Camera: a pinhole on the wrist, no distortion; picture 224 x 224 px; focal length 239.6 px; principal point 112.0 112.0 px. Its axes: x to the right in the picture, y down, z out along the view. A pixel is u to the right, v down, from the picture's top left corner.
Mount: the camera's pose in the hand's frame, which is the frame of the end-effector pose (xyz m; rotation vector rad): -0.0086 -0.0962 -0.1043 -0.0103 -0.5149 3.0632
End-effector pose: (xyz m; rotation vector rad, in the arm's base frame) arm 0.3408 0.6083 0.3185 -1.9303 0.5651 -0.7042
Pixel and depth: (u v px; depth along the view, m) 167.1 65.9 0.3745
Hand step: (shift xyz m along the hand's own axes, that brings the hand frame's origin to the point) -0.0969 -0.1474 0.2731
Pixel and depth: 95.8 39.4 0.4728
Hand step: 0.0223 -0.1165 0.3894
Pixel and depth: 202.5 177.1 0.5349
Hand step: -0.2221 -0.4009 0.3535
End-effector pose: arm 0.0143 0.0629 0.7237 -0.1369 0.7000 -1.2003
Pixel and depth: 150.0 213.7 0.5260
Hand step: -0.1060 -0.4759 0.3197
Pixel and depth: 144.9 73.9 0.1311
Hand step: -0.0275 -0.1187 0.0264
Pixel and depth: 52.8 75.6 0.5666
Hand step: 0.1272 -0.2051 0.4594
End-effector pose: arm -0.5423 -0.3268 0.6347 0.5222 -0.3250 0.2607
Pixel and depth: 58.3 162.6 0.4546
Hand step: 0.0843 -0.3391 0.2940
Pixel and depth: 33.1 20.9 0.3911
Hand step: 0.1203 -0.0882 0.3140
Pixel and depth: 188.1 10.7 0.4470
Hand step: -0.1496 -0.0586 0.3798
